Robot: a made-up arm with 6 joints. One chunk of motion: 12 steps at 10 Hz.
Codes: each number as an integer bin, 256 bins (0 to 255) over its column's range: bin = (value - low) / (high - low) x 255, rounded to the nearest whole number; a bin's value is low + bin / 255 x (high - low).
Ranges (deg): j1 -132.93..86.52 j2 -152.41..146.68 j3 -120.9..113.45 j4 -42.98..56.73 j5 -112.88..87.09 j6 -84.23..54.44
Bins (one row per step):
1: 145 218 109 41 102 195
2: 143 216 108 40 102 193
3: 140 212 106 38 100 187
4: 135 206 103 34 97 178
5: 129 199 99 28 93 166
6: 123 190 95 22 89 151
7: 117 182 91 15 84 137
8: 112 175 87 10 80 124
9: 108 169 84 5 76 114
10: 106 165 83 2 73 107
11: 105 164 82 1 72 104
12: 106 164 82 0 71 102
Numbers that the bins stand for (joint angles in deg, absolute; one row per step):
1: -8.14 103.28 -20.73 -26.95 -32.89 21.81
2: -9.87 100.94 -21.65 -27.34 -32.89 20.72
3: -12.45 96.25 -23.48 -28.12 -34.46 17.46
4: -16.75 89.21 -26.24 -29.69 -36.81 12.57
5: -21.91 81.00 -29.92 -32.03 -39.95 6.04
6: -27.08 70.44 -33.59 -34.38 -43.09 -2.12
7: -32.24 61.06 -37.27 -37.11 -47.01 -9.73
8: -36.54 52.85 -40.95 -39.07 -50.14 -16.80
9: -39.99 45.81 -43.70 -41.02 -53.28 -22.24
10: -41.71 41.12 -44.62 -42.20 -55.63 -26.04
11: -42.57 39.95 -45.54 -42.59 -56.42 -27.67
12: -41.71 39.95 -45.54 -42.98 -57.20 -28.76

